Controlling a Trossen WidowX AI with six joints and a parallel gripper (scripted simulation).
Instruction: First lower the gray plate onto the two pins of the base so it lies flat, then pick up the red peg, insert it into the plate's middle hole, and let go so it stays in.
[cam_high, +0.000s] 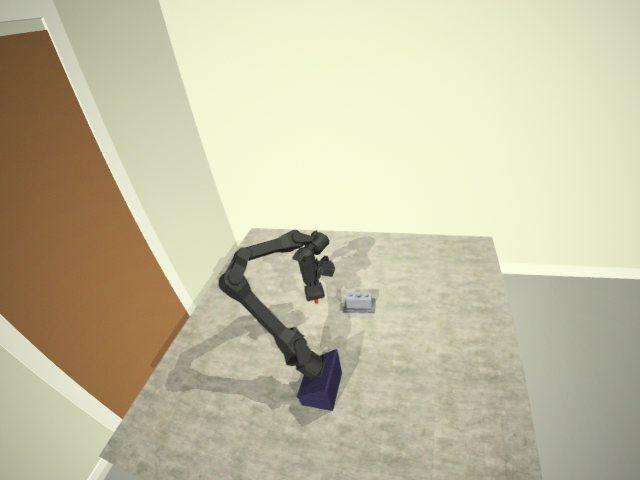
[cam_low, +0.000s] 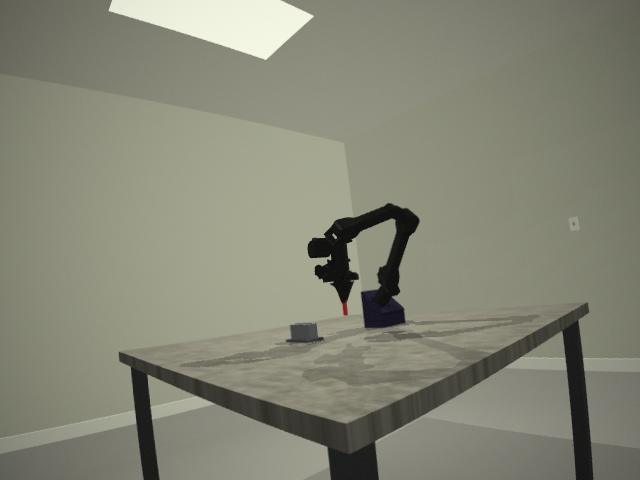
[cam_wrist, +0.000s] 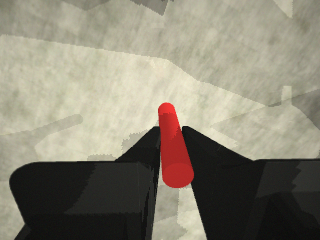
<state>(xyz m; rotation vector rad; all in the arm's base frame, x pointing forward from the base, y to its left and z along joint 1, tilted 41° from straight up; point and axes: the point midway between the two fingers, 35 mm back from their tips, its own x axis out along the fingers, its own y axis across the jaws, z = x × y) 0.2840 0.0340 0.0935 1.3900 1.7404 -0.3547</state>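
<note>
The gray plate lies 70 mm ahead of my gripper tip, 140 mm to the right of it and 70 mm below it. From my gripper tip the other things lie so: pin base: 70 mm ahead, 140 mm to the right, 110 mm below; then red peg: right at my gripper tip.
</note>
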